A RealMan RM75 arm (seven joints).
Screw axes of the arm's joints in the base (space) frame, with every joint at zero. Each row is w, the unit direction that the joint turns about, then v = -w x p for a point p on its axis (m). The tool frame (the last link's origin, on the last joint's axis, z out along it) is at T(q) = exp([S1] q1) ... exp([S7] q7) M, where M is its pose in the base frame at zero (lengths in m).
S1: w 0 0 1 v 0 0 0
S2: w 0 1 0 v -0.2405 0 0
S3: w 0 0 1 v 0 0 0
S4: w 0 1 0 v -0.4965 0 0
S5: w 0 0 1 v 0 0 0
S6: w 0 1 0 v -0.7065 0 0
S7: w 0 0 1 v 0 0 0
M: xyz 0 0 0.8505 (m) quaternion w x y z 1 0 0 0
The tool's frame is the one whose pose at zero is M.
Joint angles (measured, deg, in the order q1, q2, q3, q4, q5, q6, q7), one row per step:
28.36 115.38 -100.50 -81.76 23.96 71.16 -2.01
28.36 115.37 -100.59 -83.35 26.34 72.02 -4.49
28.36 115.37 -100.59 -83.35 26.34 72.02 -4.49
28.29 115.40 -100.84 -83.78 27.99 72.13 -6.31
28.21 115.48 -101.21 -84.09 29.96 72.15 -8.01
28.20 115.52 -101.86 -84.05 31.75 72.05 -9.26
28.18 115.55 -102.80 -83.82 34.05 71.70 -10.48
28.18 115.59 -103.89 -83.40 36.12 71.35 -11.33
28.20 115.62 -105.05 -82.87 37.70 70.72 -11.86
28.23 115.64 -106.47 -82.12 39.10 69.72 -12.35
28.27 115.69 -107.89 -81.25 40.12 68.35 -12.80
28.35 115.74 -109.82 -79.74 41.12 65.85 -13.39
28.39 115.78 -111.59 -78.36 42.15 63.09 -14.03
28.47 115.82 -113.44 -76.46 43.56 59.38 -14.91
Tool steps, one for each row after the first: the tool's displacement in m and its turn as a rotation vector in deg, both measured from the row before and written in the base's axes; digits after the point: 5 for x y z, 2 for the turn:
-0.00977 -0.00377 -0.00180 -2.38 1.21 2.30
0.00000 0.00000 0.00000 0.00 0.00 0.00
-0.00423 -0.00282 -0.00286 -1.73 0.75 1.45
-0.00458 -0.00358 -0.00404 -1.89 1.08 1.30
-0.00328 -0.00374 -0.00488 -1.81 0.89 0.93
-0.00366 -0.00480 -0.00654 -2.11 1.28 0.86
-0.00259 -0.00509 -0.00686 -2.01 1.09 0.49
-0.00171 -0.00420 -0.00643 -1.52 0.83 0.38
-0.00089 -0.00411 -0.00716 -1.39 0.67 0.45
-0.00029 -0.00308 -0.00692 -0.95 0.53 0.55
0.00106 -0.00252 -0.00911 -0.67 0.57 0.81
0.00053 -0.00178 -0.00818 -0.29 0.82 0.90
0.00115 -0.00069 -0.00893 0.12 1.26 0.89

